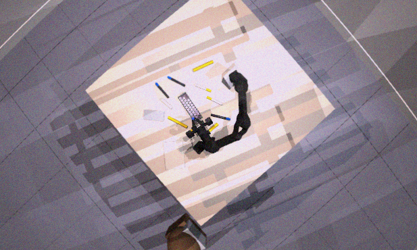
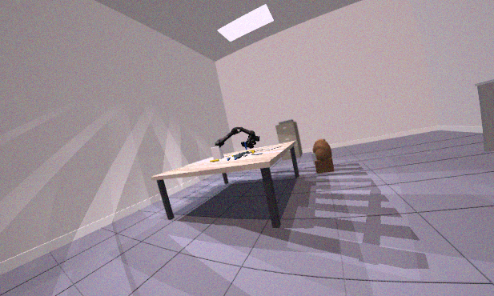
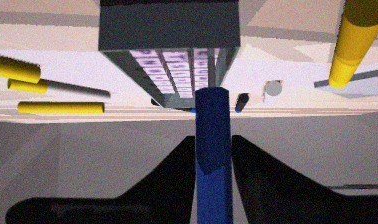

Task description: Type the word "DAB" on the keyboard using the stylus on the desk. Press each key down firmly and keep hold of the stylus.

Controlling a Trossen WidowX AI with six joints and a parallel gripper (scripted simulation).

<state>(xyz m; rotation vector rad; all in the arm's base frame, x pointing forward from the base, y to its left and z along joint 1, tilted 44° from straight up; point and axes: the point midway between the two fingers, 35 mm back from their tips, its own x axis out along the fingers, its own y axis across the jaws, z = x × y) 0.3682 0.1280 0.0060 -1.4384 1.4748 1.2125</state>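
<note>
The D key is 60 mm below my gripper tip. The rest, counted from my gripper tip: grey block 220 mm ahead, 190 mm to the right, 70 mm below; blue stylus 10 mm below; yellow marker 130 mm to the left, 60 mm below, 40 mm behind.
</note>
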